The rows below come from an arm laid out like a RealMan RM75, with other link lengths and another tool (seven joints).
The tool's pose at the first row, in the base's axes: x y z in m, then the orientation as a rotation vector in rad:
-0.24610 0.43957 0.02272 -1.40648 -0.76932 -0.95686
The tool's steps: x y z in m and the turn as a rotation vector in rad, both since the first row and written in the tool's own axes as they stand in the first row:
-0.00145 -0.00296 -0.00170 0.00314 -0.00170 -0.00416
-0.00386 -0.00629 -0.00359 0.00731 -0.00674 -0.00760
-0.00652 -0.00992 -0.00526 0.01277 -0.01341 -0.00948
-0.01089 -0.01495 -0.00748 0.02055 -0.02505 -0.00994
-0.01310 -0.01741 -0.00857 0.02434 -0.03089 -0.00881
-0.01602 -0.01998 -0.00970 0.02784 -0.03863 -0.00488
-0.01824 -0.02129 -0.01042 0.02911 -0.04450 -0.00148
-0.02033 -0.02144 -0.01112 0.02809 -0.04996 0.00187
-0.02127 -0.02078 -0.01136 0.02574 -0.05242 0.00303
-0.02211 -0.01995 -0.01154 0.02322 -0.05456 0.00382
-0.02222 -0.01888 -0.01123 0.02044 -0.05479 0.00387
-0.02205 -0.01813 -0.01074 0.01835 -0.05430 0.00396
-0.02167 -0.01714 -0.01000 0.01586 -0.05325 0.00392
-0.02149 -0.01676 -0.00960 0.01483 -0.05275 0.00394
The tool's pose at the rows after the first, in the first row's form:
-0.24956 0.43823 0.02267 -1.40363 -0.77498 -0.95740
-0.25379 0.43680 0.02192 -1.40198 -0.78296 -0.95473
-0.25837 0.43565 0.02109 -1.40054 -0.79143 -0.94915
-0.26501 0.43419 0.01933 -1.40027 -0.80336 -0.93810
-0.26829 0.43349 0.01841 -1.40058 -0.80824 -0.93155
-0.27199 0.43281 0.01690 -1.40295 -0.81226 -0.92176
-0.27421 0.43239 0.01547 -1.40605 -0.81445 -0.91471
-0.27534 0.43189 0.01364 -1.41089 -0.81553 -0.90910
-0.27520 0.43169 0.01249 -1.41463 -0.81557 -0.90779
-0.27485 0.43152 0.01136 -1.41825 -0.81560 -0.90706
-0.27391 0.43176 0.01080 -1.42082 -0.81469 -0.90826
-0.27311 0.43218 0.01064 -1.42240 -0.81348 -0.90956
-0.27199 0.43281 0.01057 -1.42397 -0.81180 -0.91153
-0.27153 0.43317 0.01058 -1.42460 -0.81103 -0.91236

